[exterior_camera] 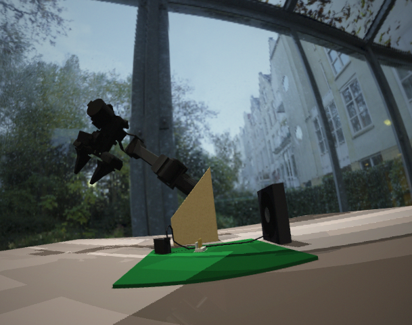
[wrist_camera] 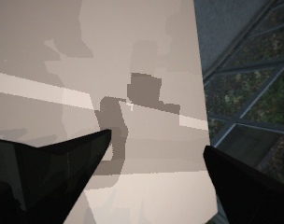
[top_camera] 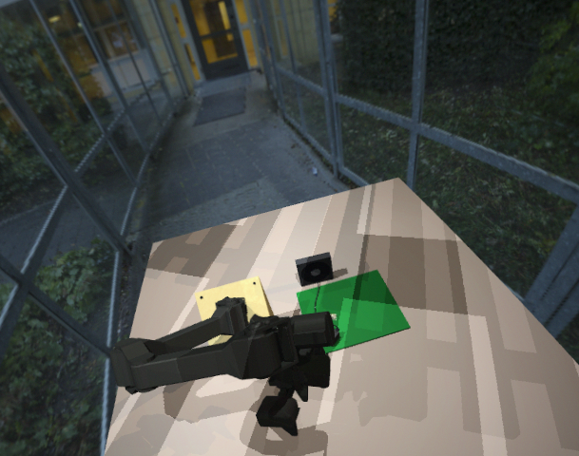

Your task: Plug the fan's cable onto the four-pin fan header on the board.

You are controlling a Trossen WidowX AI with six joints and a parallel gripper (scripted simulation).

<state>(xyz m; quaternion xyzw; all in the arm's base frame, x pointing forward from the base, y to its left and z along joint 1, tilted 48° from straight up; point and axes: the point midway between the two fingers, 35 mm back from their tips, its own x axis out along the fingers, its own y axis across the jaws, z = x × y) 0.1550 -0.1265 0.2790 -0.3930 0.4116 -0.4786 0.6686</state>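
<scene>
My gripper tip is 25 cm to the right of the black plug, 19 cm above it and 9 cm short of it. Round my gripper tip: black fan: 49 cm to the left, 15 cm below, 7 cm ahead; green board: 35 cm to the left, 22 cm below, 16 cm ahead.
</scene>
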